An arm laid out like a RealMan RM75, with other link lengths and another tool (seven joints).
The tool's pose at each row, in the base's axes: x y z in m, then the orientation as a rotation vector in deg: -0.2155, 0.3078, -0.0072, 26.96, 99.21, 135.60; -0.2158, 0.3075, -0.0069, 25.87, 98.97, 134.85; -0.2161, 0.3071, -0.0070, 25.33, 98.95, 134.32; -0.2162, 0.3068, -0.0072, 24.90, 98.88, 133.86; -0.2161, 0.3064, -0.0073, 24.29, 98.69, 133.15; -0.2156, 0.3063, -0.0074, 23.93, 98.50, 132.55; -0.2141, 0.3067, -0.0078, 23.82, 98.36, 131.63; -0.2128, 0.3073, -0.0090, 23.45, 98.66, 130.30
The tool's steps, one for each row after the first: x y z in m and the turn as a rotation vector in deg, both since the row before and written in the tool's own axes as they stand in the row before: 0.0002, 0.0004, -0.0003, -0.03, -0.01, -1.13; 0.0001, 0.0000, -0.0005, 0.09, -0.05, -0.63; 0.0000, -0.0001, -0.0004, 0.05, -0.08, -0.54; -0.0002, 0.0000, -0.0004, 0.03, -0.17, -0.84; -0.0005, -0.0001, 0.0001, 0.02, -0.23, -0.64; -0.0013, -0.0005, 0.0008, 0.18, -0.49, -0.71; -0.0011, -0.0014, 0.0007, 0.55, -0.41, -0.96
